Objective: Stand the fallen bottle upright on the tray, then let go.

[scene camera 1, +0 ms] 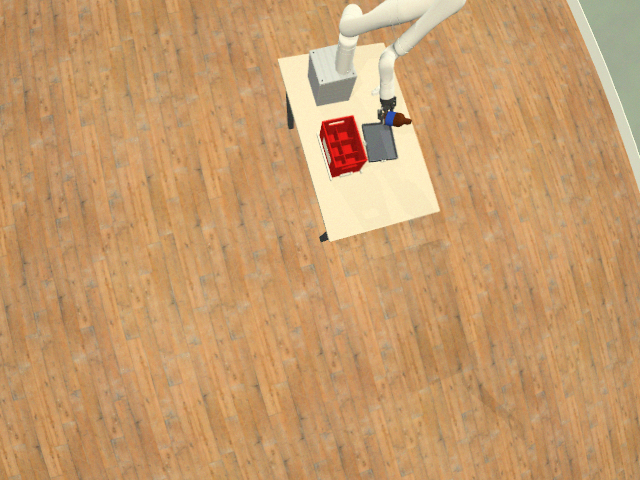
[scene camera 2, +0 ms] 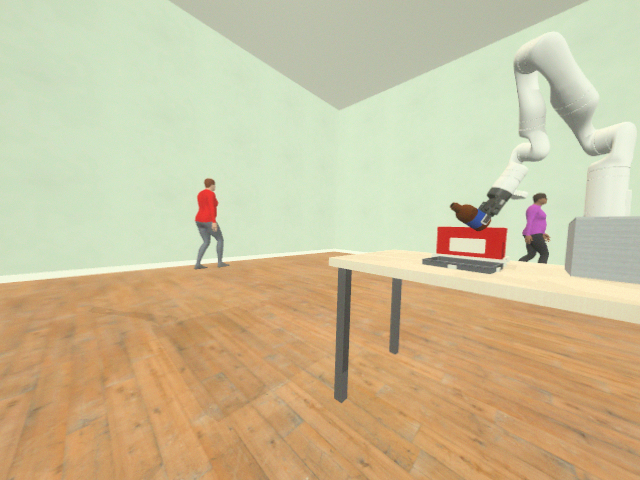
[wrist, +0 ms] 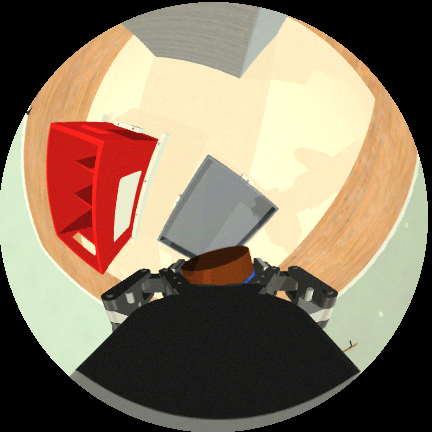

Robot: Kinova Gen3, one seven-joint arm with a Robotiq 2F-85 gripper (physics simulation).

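Frame: origin at the arm's base, x ahead, y left, z up, level; millimetres.
Where they show: gripper, between the fingertips: (scene camera 1: 386, 119) (scene camera 2: 478, 223) (wrist: 218, 266); arm's base, origin of its link: (scene camera 1: 343, 67) (scene camera 2: 603, 218).
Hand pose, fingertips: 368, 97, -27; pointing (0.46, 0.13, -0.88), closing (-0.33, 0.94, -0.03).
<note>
Each offset is from my fingertips to the top centre of the thing, as dx, dy, dz. Level surfaces: height alone.
A brown bottle @[+39, +30, +86] (scene camera 1: 399, 119) (scene camera 2: 467, 213) (wrist: 220, 265) with a blue label is held in the air, tilted, its neck up and away from the arm and its base lower. My gripper (scene camera 1: 385, 116) (scene camera 2: 484, 217) (wrist: 218, 266) is shut on the bottle around its label, near the base. In the wrist view the bottle's base end shows between the fingers and its neck is hidden. The grey tray @[+50, -4, -161] (scene camera 1: 382, 145) (scene camera 2: 461, 265) (wrist: 215, 202) lies flat on the table, below the bottle and apart from it.
A red crate @[+13, -281, -12] (scene camera 1: 353, 167) (scene camera 2: 443, 242) (wrist: 122, 161) with compartments stands beside the tray on the table @[dz -187] (scene camera 1: 382, 201) (scene camera 2: 537, 279) (wrist: 215, 110). The grey base block (scene camera 1: 332, 93) (scene camera 2: 604, 248) (wrist: 200, 35) stands at one end. Two people stand beyond the table in the scene camera 2 view.
</note>
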